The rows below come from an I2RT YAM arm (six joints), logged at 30 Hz.
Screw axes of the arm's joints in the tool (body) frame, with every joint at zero. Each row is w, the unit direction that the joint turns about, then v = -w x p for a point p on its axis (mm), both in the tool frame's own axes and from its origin. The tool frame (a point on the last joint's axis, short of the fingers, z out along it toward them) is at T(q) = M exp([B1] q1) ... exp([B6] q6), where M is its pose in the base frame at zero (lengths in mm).
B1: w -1 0 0 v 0 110.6 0
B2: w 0 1 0 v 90.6 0 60
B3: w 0 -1 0 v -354.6 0 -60
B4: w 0 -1 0 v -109.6 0 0
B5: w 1 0 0 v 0 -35.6 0
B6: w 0 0 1 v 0 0 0
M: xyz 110.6 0 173.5 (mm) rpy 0 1.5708 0 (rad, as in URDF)
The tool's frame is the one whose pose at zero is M.
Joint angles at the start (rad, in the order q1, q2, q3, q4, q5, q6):
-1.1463 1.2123 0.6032 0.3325 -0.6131 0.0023
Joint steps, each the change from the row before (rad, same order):
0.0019 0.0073 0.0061 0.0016 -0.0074 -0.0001
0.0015 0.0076 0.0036 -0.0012 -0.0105 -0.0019
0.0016 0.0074 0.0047 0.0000 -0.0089 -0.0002
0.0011 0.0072 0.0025 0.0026 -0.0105 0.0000
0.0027 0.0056 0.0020 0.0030 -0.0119 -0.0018
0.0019 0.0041 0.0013 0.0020 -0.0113 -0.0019
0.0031 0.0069 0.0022 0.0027 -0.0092 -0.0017
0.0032 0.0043 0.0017 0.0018 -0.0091 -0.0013
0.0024 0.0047 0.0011 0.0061 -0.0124 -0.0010
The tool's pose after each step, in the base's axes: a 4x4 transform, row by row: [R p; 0 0 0 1], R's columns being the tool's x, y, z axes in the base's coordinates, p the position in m. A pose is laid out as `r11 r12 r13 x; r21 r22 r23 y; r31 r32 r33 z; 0 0 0 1`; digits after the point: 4 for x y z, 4 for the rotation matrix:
-0.1117 0.5096 0.8531 0.1278; 0.2501 0.8453 -0.4722 -0.2313; -0.9617 0.1607 -0.2219 0.2421; 0 0 0 1
-0.1151 0.4995 0.8586 0.1289; 0.2529 0.8506 -0.4609 -0.2320; -0.9606 0.1641 -0.2242 0.2414; 0 0 0 1
-0.1167 0.4906 0.8635 0.1300; 0.2549 0.8551 -0.4514 -0.2329; -0.9599 0.1675 -0.2248 0.2412; 0 0 0 1
-0.1178 0.4807 0.8689 0.1310; 0.2566 0.8600 -0.4410 -0.2336; -0.9593 0.1710 -0.2247 0.2405; 0 0 0 1
-0.1196 0.4679 0.8757 0.1323; 0.2553 0.8668 -0.4283 -0.2338; -0.9594 0.1723 -0.2231 0.2402; 0 0 0 1
-0.1212 0.4561 0.8816 0.1332; 0.2541 0.8729 -0.4166 -0.2339; -0.9596 0.1735 -0.2217 0.2399; 0 0 0 1
-0.1236 0.4452 0.8869 0.1346; 0.2539 0.8781 -0.4054 -0.2343; -0.9593 0.1751 -0.2216 0.2392; 0 0 0 1
-0.1252 0.4342 0.8921 0.1359; 0.2531 0.8834 -0.3944 -0.2343; -0.9593 0.1764 -0.2205 0.2389; 0 0 0 1
-0.1251 0.4206 0.8986 0.1370; 0.2497 0.8899 -0.3818 -0.2344; -0.9602 0.1766 -0.2164 0.2388; 0 0 0 1

